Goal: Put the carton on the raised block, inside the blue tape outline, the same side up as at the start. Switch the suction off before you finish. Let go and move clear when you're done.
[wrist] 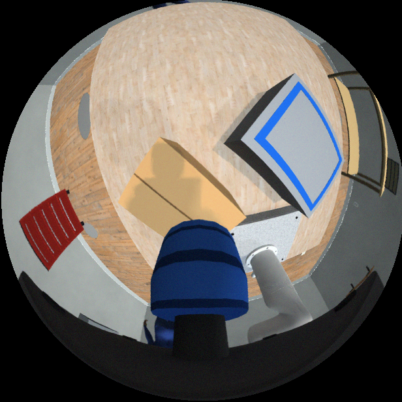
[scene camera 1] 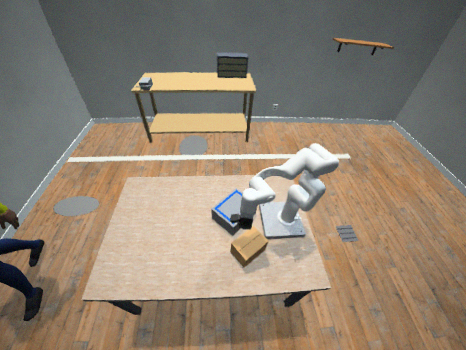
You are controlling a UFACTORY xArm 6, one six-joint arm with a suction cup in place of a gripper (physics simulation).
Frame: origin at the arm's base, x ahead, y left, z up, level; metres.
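Seen in the pictures: arm's base, link origin: [scene camera 1: 286, 218].
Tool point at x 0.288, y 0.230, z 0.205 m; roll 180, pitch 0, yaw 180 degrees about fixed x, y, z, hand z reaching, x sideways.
Observation:
Pixels of each thing's top centre, then the offset from my tool point to it. "spot": a spot on its surface instead. Level surfaces: height alone.
- closed brown carton, top centre: [scene camera 1: 250, 242] dy +0.030, dx -0.044, dz -0.116 m
- raised block, top centre: [scene camera 1: 234, 205] dy -0.216, dx +0.078, dz -0.126 m
- blue tape outline, surface spot: [scene camera 1: 226, 198] spot: dy -0.267, dx +0.144, dz -0.124 m
- table, surface height: dz -0.246 m
The closed brown carton [scene camera 1: 249, 245] [wrist: 175, 185] lies flat on the table, its top seam facing up. The raised block [scene camera 1: 223, 223] [wrist: 244, 141] is dark-sided with a grey top, and stands beside the carton, apart from it. The blue tape outline [scene camera 1: 226, 198] [wrist: 281, 117] runs around its top; in scene camera 1 the arm hides part of it. My suction gripper [scene camera 1: 245, 225] [wrist: 199, 223] is open and holds nothing. It hangs above the carton, casts a shadow on its top, and hides part of the carton in the wrist view.
The arm's base plate [scene camera 1: 281, 230] [wrist: 280, 225] is right of the block and carton in scene camera 1. The table [scene camera 1: 150, 250] [wrist: 190, 65] bears them all. A person's legs [scene camera 1: 15, 265] show at the left. A workbench [scene camera 1: 195, 82] stands at the back wall.

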